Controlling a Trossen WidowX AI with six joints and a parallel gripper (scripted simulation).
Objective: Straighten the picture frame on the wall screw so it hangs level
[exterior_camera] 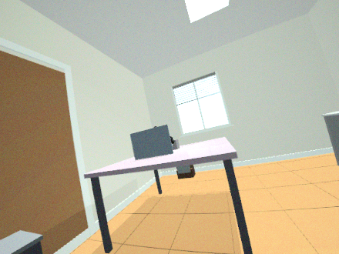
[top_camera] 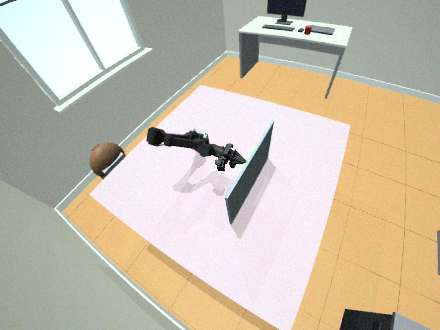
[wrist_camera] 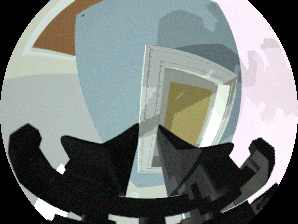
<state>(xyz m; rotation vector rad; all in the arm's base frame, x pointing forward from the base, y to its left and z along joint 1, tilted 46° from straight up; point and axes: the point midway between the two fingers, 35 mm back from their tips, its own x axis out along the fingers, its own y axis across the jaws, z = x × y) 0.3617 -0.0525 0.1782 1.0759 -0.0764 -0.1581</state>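
Now: gripper tip 1 cm short of the picture frame, 1 cm to the right of it and 5 cm above it. Also, from my gripper tip: grey-blue wall panel (2 cm ahead, 6 cm below).
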